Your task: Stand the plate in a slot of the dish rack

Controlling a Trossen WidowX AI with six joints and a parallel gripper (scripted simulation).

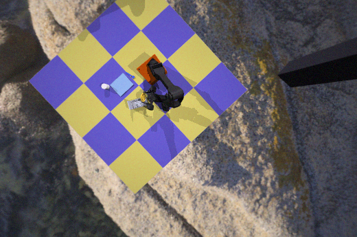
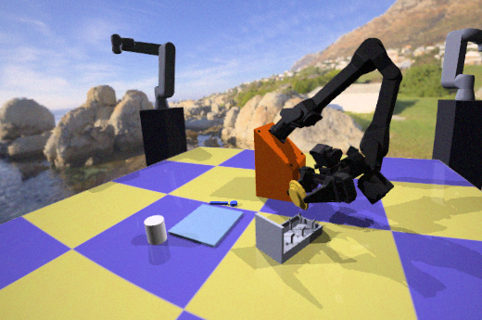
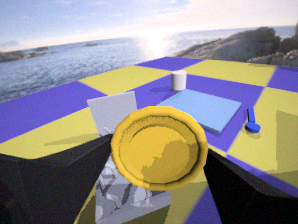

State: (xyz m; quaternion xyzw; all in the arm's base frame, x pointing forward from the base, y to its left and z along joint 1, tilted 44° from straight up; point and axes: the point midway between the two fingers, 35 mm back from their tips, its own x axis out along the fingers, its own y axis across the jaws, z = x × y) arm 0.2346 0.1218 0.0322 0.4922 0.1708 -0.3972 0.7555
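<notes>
Right now the grey dish rack is 6 cm ahead of my gripper tip and 5 cm below it. From my gripper tip the other things lie so: light blue mat 5 cm ahead, 21 cm to the right, 7 cm below; then yellow plate 1 cm to the left; then blue utensil 6 cm behind, 20 cm to the right, 7 cm below.
</notes>
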